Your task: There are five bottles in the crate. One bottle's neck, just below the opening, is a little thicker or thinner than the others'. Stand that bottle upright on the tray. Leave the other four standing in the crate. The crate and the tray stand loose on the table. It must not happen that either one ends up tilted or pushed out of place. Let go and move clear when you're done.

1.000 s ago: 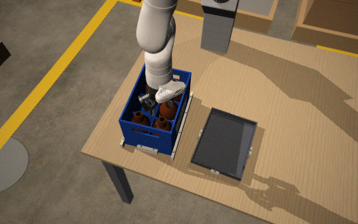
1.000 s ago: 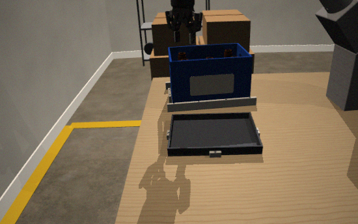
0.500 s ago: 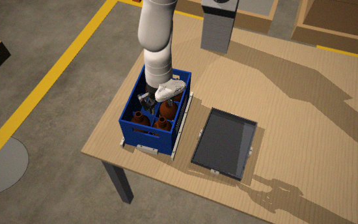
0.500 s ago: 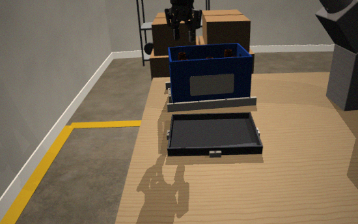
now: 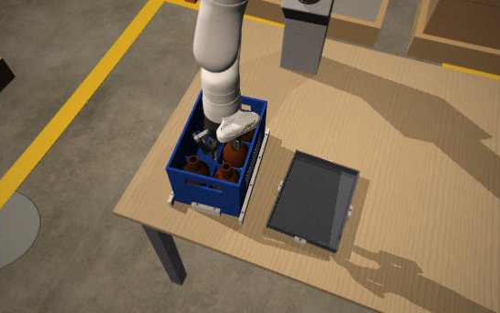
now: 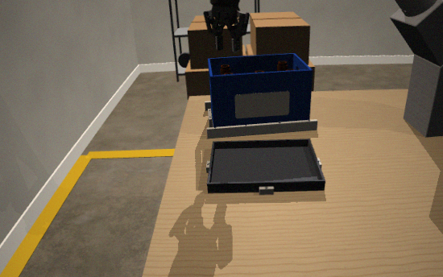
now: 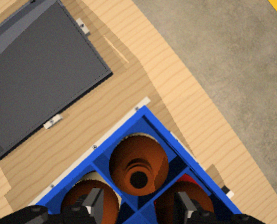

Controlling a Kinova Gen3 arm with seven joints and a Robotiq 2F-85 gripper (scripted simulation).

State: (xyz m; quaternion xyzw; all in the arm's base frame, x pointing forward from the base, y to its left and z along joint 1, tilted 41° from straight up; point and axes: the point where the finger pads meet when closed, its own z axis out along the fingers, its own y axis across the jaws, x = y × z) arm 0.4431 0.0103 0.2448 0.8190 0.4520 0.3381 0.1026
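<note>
My gripper is now 70 mm past the blue crate, 70 mm to the left of it and 160 mm above it. The rest, counted from my hand: dark grey tray 120 mm behind, 210 mm to the left, 230 mm below.
</note>
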